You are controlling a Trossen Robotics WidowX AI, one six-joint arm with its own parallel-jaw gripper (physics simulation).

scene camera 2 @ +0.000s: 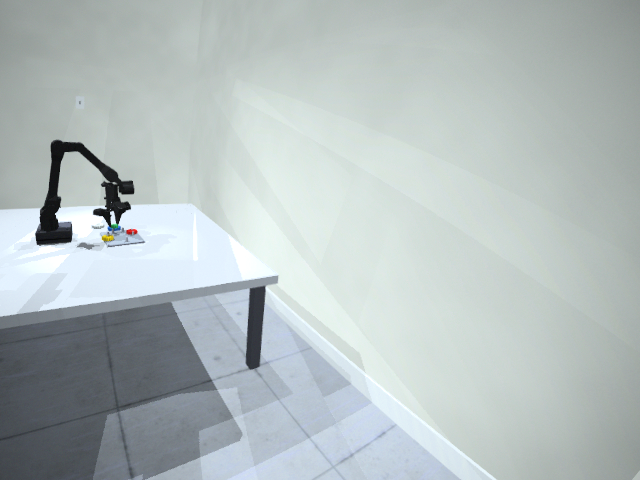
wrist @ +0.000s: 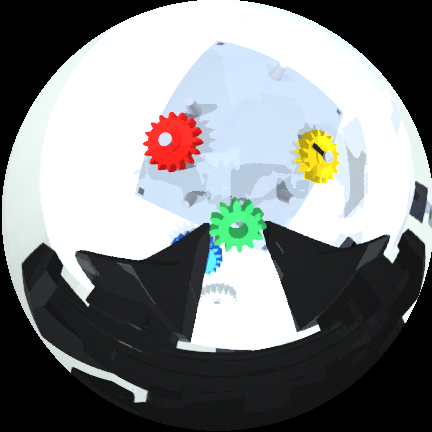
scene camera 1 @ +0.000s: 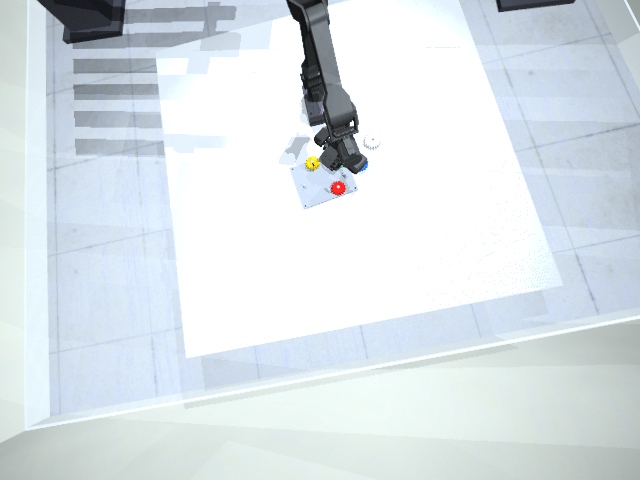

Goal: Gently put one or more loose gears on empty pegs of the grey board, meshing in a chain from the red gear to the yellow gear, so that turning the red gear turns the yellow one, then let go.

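Seen in the pictures: gripper, fingertip midpoint: (scene camera 2: pixel 113 226) (wrist: pixel 236 227); arm's base, origin of the base link: (scene camera 2: pixel 49 228) (scene camera 1: pixel 316 93).
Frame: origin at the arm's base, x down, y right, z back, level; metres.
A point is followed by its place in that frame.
Observation:
My gripper (scene camera 1: pixel 340 166) @[z -0.274, x 0.014, y -0.070 m] (scene camera 2: pixel 114 224) @[z -0.274, x 0.014, y -0.070 m] (wrist: pixel 236 227) @[z -0.274, x 0.014, y -0.070 m] is shut on the green gear (scene camera 2: pixel 114 226) @[z -0.278, x 0.010, y -0.052 m] (wrist: pixel 224 227) @[z -0.283, x 0.006, y -0.074 m], held flat above the grey board's (scene camera 1: pixel 316 196) @[z -0.382, x 0.048, y 0.025 m] (scene camera 2: pixel 117 241) @[z -0.299, x 0.048, y 0.065 m] (wrist: pixel 240 120) @[z -0.328, x 0.048, y -0.003 m] edge. The wrist view shows a bare peg (wrist: pixel 189 201) @[z -0.313, x 0.030, y -0.085 m] and another bare peg (wrist: pixel 284 193) @[z -0.255, x 0.036, y -0.023 m] beyond it, and part of a peg behind the gear. The red gear (scene camera 1: pixel 338 188) @[z -0.365, x 0.030, y -0.058 m] (scene camera 2: pixel 131 231) @[z -0.359, x 0.033, y -0.035 m] (wrist: pixel 182 145) @[z -0.347, x 0.033, y -0.053 m] and yellow gear (scene camera 1: pixel 312 163) @[z -0.260, x 0.030, y 0.032 m] (scene camera 2: pixel 107 238) @[z -0.255, x 0.037, y 0.050 m] (wrist: pixel 310 161) @[z -0.260, x 0.033, y 0.015 m] sit on the board. The loose blue gear (scene camera 1: pixel 365 165) @[z -0.282, x 0.038, y -0.162 m] (wrist: pixel 216 259) @[z -0.248, x 0.040, y -0.124 m] lies beside it, partly hidden by a finger. A white gear (scene camera 1: pixel 372 142) @[z -0.193, x 0.040, y -0.196 m] (scene camera 2: pixel 97 225) @[z -0.181, x 0.041, y -0.179 m] (wrist: pixel 218 294) @[z -0.194, x 0.041, y -0.180 m] lies farther off.
Two more bare pegs stand on the board: one peg (wrist: pixel 192 107) @[z -0.362, x 0.032, y -0.024 m] close beside the red gear, and a peg (scene camera 1: pixel 303 186) @[z -0.344, x 0.036, y 0.070 m] (wrist: pixel 277 72) @[z -0.340, x 0.036, y 0.061 m] near the far edge in the wrist view. The arm (scene camera 1: pixel 330 77) @[z -0.228, x -0.306, y -0.050 m] (scene camera 2: pixel 93 159) @[z -0.201, x -0.314, y -0.025 m] reaches over the white table (scene camera 1: pixel 361 268) @[z -0.655, x 0.056, y -0.119 m] (scene camera 2: pixel 206 263) @[z -0.669, x 0.056, y 0.359 m].

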